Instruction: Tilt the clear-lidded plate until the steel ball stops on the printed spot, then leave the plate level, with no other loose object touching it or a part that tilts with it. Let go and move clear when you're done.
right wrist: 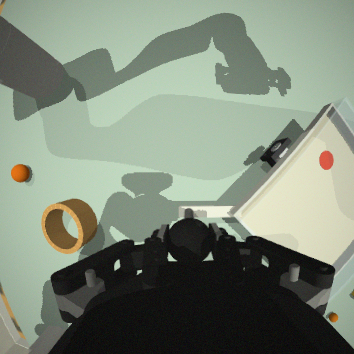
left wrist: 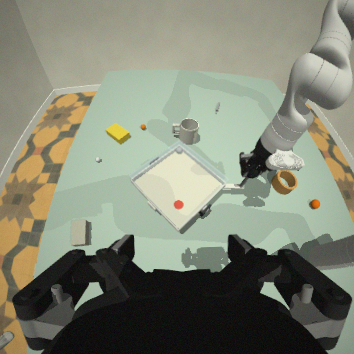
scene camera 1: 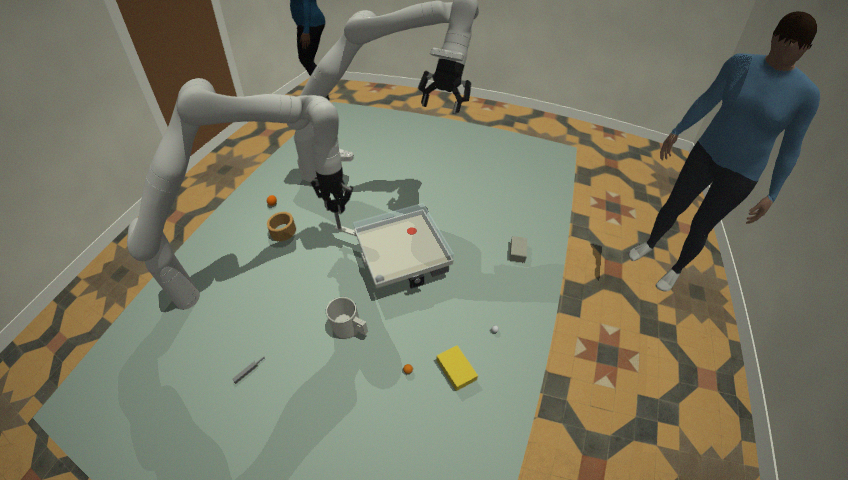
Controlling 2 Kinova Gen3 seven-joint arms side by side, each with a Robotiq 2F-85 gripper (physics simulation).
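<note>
The clear-lidded plate (scene camera 1: 401,255) (left wrist: 170,175) (right wrist: 300,210) stands mid-table; its exact tilt is hard to judge. The steel ball (scene camera 1: 379,278) (left wrist: 179,150) rests in its corner nearest the mug, far from the red printed spot (scene camera 1: 411,230) (left wrist: 178,204) (right wrist: 326,160). A pale lever (scene camera 1: 346,230) (left wrist: 233,187) (right wrist: 217,210) sticks out from another corner and carries an upright post with a dark round knob (right wrist: 189,242). My right gripper (scene camera 1: 336,208) is shut on that knob. My left gripper (scene camera 1: 440,105) (left wrist: 180,245) is open and empty, high above the far side of the table.
A mug (scene camera 1: 342,319) (left wrist: 189,131), yellow block (scene camera 1: 457,367) (left wrist: 118,133), grey block (scene camera 1: 518,248) (left wrist: 80,232), wooden ring (scene camera 1: 271,232) (right wrist: 50,235), orange balls (scene camera 1: 407,368) (scene camera 1: 271,201), white ball (scene camera 1: 494,329) and thin tool (scene camera 1: 246,371) lie around the plate, apart from it.
</note>
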